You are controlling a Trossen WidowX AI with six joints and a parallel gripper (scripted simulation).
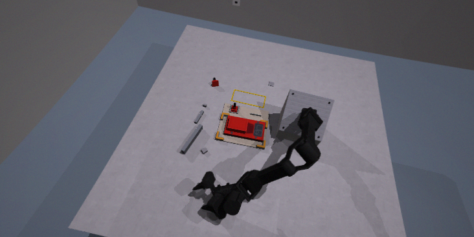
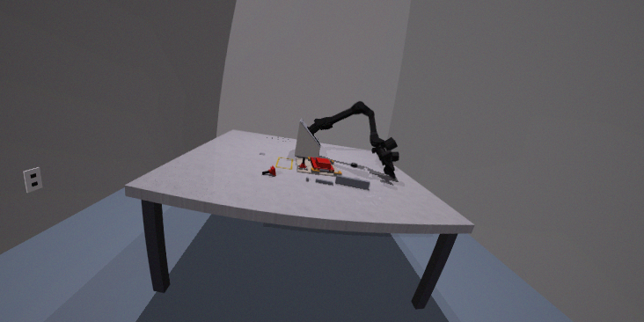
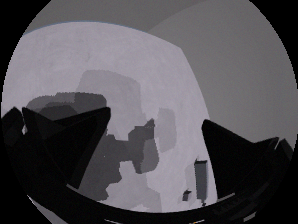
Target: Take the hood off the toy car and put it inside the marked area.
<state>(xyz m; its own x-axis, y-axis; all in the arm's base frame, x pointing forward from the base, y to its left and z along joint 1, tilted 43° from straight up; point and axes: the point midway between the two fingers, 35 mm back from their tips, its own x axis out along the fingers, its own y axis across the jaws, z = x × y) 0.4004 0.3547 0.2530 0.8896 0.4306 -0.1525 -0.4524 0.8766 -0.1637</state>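
My gripper tip is 100 mm past the red hood, 380 mm to the left of it and 10 mm above it. From my gripper tip the other things lie so: wheel 240 mm behind, 160 mm to the right, 40 mm below.
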